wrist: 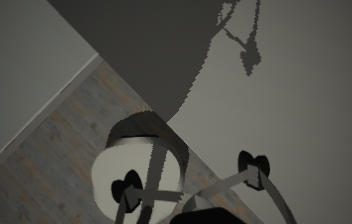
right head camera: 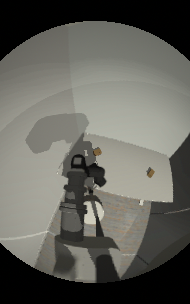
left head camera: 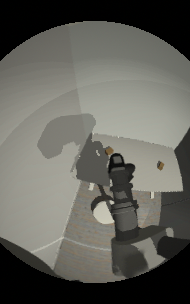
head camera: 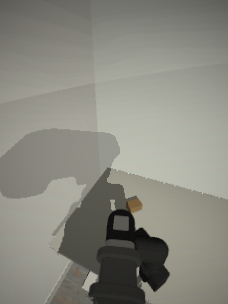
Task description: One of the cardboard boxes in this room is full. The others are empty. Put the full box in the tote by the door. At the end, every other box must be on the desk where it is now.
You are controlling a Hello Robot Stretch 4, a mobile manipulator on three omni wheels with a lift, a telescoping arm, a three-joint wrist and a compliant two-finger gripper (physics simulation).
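Places are measured from the robot's base along level axes (x ahead, y left, z up), in millimetres.
Pixels of known places: gripper, fingertip midpoint: (wrist: 189,173) (right head camera: 97,186); robot's base, link origin: (wrist: 143,173) (right head camera: 90,211) (left head camera: 105,211).
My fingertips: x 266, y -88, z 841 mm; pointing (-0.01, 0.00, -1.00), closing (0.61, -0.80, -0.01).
Ahead of a thing's pixels: the offset from my fingertips to its middle. Level surfaces: height alone.
A small brown cardboard box @[464 mm ahead, 9 mm left, 124 mm down] (head camera: 134,205) (left head camera: 109,150) (right head camera: 97,151) stands on the pale desk @[149 mm down] (head camera: 180,230) (left head camera: 140,155) (right head camera: 125,167) (wrist: 280,95), just beyond the arm's end. A second brown box @[149 mm ahead, 653 mm right, 124 mm down] (left head camera: 160,165) (right head camera: 150,172) with a dark side stands farther right on the desk. Whether either is full cannot be told. My gripper (wrist: 189,173) is open, its fingertips wide apart with no box between them; it hangs over the desk's edge in the wrist view. In the head view the arm and wrist hide the fingers. The tote does not show.
A white round-topped object (left head camera: 102,212) (right head camera: 94,212) (wrist: 110,167) stands on the wooden floor @[868 mm down] (left head camera: 85,240) (right head camera: 125,225) (wrist: 60,120) beside the desk's near edge. Pale walls (head camera: 165,115) (left head camera: 130,105) rise behind the desk and at its left. The arm's shadow crosses the desk's left part.
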